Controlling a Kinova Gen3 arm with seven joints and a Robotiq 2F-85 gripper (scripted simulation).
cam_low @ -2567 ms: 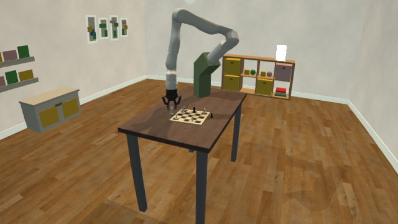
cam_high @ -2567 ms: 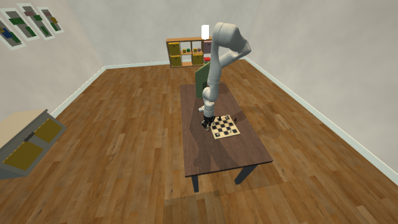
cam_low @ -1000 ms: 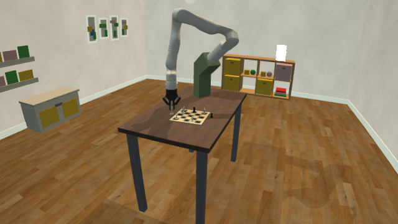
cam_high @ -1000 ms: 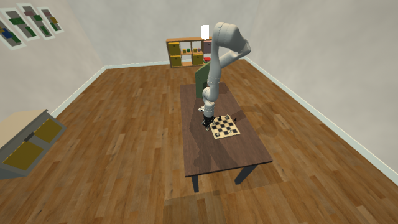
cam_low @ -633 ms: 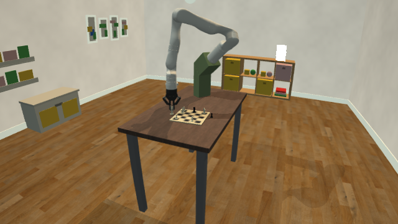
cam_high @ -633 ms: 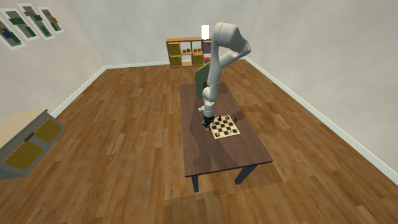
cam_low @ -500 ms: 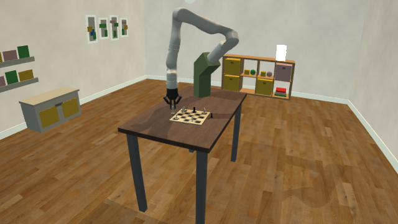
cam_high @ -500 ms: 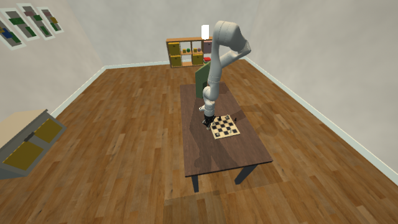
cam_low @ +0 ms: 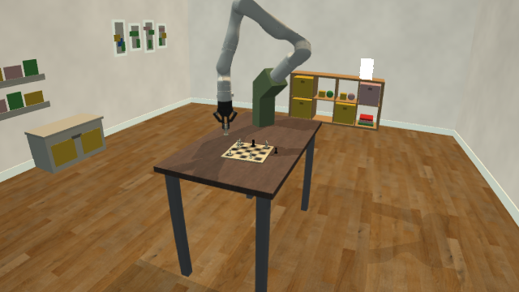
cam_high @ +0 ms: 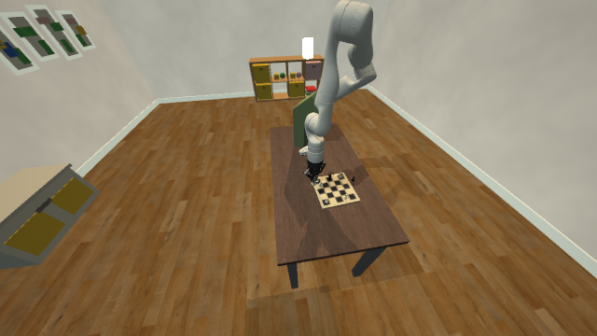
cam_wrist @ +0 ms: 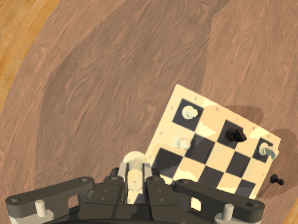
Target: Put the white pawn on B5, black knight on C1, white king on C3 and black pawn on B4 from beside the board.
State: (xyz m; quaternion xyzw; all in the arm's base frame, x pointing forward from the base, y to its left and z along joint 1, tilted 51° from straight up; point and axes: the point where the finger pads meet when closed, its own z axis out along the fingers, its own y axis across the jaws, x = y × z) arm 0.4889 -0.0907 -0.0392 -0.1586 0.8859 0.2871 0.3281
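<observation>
Right now the chessboard is 2 cm behind my hand, 13 cm to the left of it and 13 cm below it. Also, from my hand: black pawn 8 cm behind, 26 cm to the left, 12 cm below; then black knight 10 cm behind, 11 cm to the left, 11 cm below; then white king 2 cm below.
</observation>
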